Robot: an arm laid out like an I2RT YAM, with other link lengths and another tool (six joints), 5 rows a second.
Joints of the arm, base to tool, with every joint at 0 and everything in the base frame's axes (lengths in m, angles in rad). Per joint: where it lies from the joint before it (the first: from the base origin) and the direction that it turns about. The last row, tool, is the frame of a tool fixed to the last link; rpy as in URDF.
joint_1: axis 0 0 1 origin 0 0 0.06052
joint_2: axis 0 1 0 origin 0.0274 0.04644 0.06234
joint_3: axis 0 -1 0 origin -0.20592 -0.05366 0
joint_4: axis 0 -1 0 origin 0.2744 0.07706 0.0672
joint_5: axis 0 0 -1 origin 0.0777 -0.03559 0.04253
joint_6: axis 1 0 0 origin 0.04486 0 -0.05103
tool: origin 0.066 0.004 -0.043 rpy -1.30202 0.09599 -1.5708
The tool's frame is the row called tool.
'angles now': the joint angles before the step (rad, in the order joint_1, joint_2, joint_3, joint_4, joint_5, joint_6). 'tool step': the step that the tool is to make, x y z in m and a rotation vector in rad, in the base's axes. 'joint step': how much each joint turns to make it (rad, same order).
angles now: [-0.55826, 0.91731, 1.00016, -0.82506, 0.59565, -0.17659]
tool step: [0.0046, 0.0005, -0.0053, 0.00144, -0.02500, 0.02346]
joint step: [0.00277, -0.01489, -0.03148, 0.03908, -0.02504, -0.00367]
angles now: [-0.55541, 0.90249, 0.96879, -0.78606, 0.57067, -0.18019]
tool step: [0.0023, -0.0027, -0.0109, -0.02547, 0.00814, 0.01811]
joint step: [0.00245, -0.01978, -0.06275, 0.06876, 0.00494, -0.03558]
